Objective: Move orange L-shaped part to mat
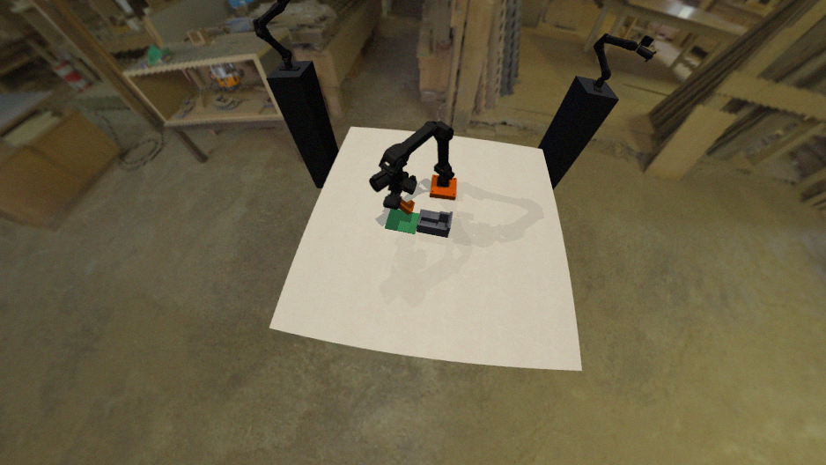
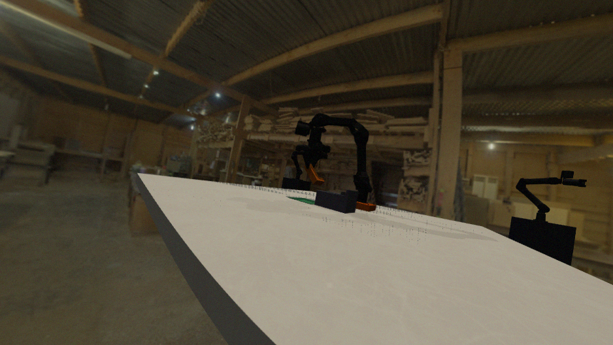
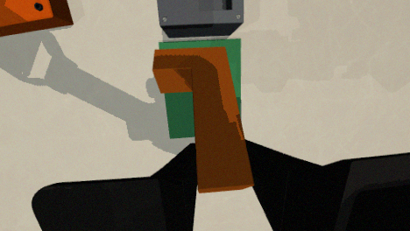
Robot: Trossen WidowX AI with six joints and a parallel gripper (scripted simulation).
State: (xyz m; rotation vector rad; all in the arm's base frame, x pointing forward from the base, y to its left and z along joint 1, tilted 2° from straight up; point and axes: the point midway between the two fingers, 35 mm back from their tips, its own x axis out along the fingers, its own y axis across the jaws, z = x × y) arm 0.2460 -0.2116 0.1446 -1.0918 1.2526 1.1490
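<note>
Now: gripper tip 17 cm above the green mat and 2 cm to the right of it. The rest, counted from my gripper tip: orange L-shaped part: 3 cm to the left, 3 cm below, 1 cm behind.
</note>
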